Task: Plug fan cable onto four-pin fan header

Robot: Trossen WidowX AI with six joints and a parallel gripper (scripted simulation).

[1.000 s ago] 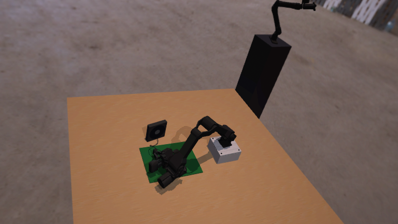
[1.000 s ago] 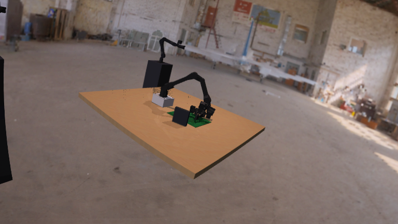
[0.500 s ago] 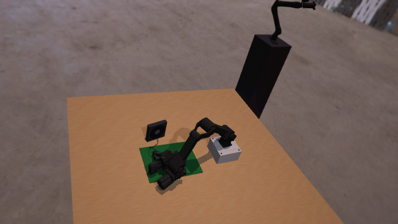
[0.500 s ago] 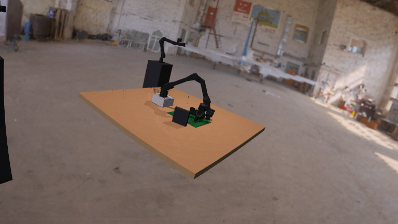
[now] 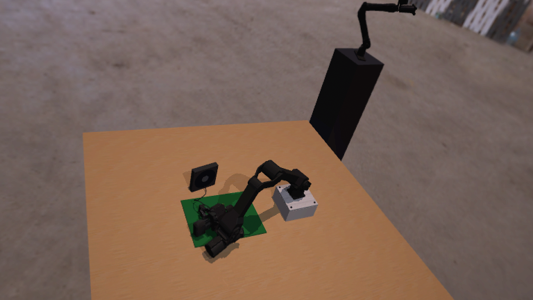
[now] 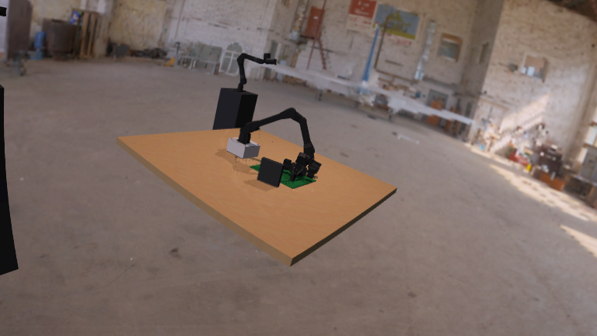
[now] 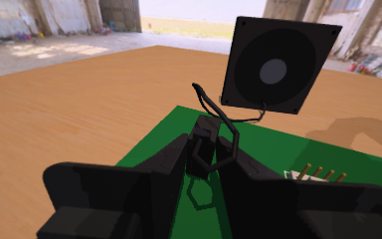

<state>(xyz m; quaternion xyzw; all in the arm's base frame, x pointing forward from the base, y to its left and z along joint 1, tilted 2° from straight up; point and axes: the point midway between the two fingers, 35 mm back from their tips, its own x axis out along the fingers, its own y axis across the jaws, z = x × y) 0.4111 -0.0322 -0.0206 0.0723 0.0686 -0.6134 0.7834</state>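
The black plug lies 10 mm below my gripper tip. Also, from my gripper tip: black fan (60 mm behind, 150 mm to the right, 20 mm above); then green board (80 mm behind, 30 mm to the left, 50 mm below).
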